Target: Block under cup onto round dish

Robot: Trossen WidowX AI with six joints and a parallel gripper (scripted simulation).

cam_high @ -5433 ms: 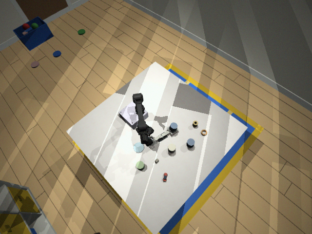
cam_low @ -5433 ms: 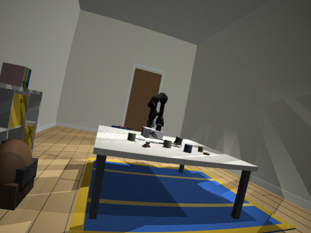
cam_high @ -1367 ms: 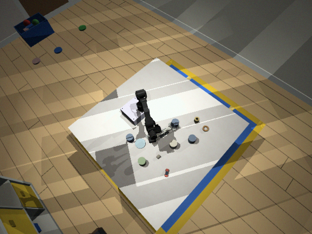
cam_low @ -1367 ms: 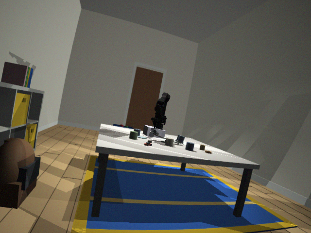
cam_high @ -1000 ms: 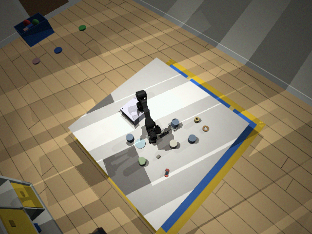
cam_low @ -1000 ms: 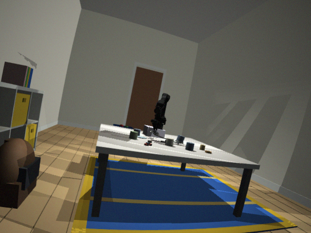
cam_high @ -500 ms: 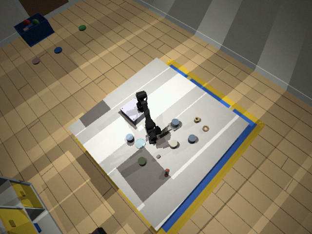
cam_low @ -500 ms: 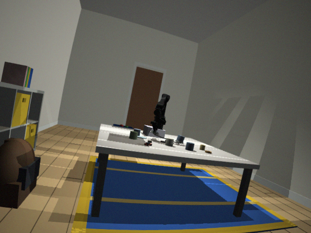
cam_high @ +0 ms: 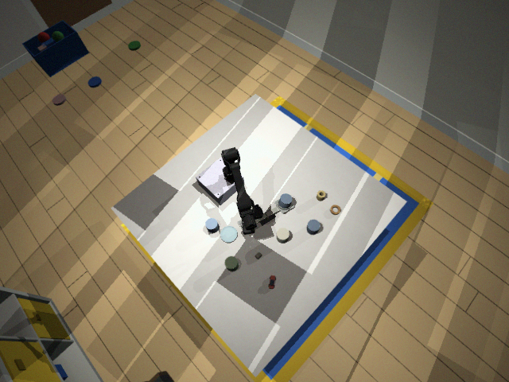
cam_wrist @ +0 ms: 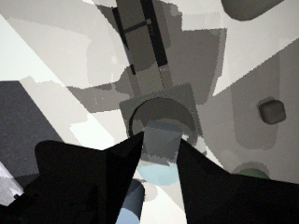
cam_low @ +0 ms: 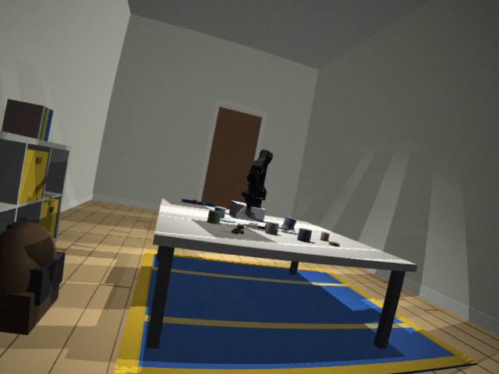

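Right now the round light blue dish is 100 mm to the right of my gripper tip, 100 mm below it and 70 mm behind it. The rest, counted from my gripper tip: balance beam: 120 mm to the left, 60 mm below, 40 mm ahead; small dark block: 140 mm ahead, 100 mm to the right, 90 mm below; cream cylinder: 210 mm ahead, 60 mm to the left, 60 mm below.
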